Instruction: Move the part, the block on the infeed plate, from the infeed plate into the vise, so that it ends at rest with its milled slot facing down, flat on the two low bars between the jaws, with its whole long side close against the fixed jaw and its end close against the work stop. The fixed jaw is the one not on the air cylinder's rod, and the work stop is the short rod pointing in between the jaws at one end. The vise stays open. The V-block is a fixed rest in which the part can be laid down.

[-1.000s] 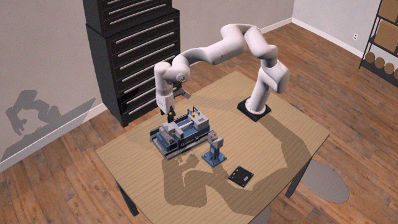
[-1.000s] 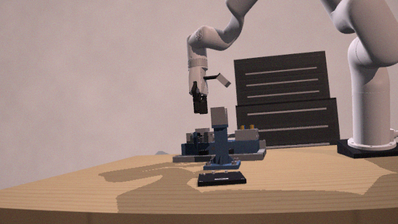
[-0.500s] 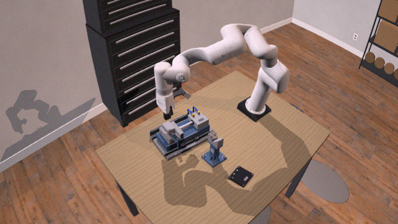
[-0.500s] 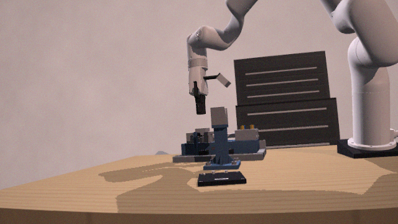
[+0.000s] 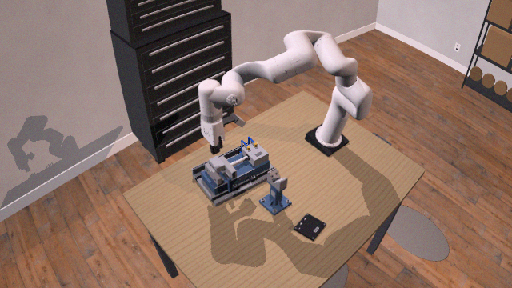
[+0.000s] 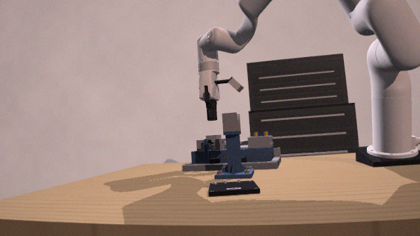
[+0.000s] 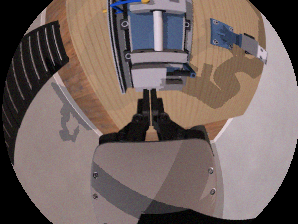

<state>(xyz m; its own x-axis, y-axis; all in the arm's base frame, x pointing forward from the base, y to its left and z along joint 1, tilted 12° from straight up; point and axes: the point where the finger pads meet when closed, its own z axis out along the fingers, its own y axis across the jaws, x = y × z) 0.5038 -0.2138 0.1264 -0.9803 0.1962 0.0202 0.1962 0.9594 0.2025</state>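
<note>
The part lies 90 mm below my hand. Round my hand: air cylinder 160 mm behind, 100 mm below, 50 mm to the left; then white cylinder rod 100 mm below, 80 mm behind, 40 mm to the left.
</note>
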